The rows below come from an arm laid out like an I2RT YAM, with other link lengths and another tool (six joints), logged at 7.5 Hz.
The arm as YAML. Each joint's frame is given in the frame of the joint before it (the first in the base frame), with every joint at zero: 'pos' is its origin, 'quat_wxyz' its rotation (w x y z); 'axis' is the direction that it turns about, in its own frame. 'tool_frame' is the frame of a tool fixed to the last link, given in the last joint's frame.
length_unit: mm
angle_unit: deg
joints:
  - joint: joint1
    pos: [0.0, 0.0, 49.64]
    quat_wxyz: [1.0, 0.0, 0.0, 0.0]
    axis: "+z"
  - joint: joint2
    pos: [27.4, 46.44, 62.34]
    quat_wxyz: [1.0, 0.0, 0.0, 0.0]
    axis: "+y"
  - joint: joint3
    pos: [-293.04, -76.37, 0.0]
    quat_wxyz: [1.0, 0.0, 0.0, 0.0]
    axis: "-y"
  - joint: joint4
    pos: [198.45, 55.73, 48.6]
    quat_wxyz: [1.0, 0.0, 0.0, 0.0]
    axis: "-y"
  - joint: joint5
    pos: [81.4, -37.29, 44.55]
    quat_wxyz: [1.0, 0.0, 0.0, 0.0]
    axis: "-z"
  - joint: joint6
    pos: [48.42, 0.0, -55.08]
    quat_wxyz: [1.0, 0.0, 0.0, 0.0]
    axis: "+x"
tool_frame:
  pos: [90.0, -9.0, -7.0]
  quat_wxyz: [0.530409, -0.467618, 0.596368, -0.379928]
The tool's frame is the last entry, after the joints.
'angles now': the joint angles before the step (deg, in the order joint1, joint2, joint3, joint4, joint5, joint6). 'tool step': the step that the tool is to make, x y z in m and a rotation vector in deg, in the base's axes. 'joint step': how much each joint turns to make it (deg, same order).
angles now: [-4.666, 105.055, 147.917, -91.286, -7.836, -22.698]
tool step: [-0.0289, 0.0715, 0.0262, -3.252, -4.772, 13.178]
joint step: [13.412, -5.121, 0.069, -0.797, 2.618, -2.213]
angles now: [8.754, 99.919, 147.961, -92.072, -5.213, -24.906]
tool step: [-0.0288, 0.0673, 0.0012, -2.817, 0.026, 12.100]
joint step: [14.823, -1.249, 0.031, -2.089, 3.828, -0.019]
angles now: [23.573, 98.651, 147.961, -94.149, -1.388, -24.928]
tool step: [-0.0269, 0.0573, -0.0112, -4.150, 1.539, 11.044]
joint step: [13.211, 1.212, -0.215, -1.984, 3.525, -0.364]
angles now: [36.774, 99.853, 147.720, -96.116, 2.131, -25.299]
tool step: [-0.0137, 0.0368, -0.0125, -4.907, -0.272, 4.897]
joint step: [9.128, 2.185, -0.608, -0.310, 5.678, 0.736]
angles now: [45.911, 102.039, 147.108, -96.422, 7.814, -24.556]
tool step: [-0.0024, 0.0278, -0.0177, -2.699, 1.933, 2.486]
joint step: [4.078, 3.445, -0.024, 0.014, 1.253, 1.060]
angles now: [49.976, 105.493, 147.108, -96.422, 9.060, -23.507]
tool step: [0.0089, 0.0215, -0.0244, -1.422, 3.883, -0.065]
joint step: [0.588, 4.413, -0.049, 0.639, -1.379, 1.703]
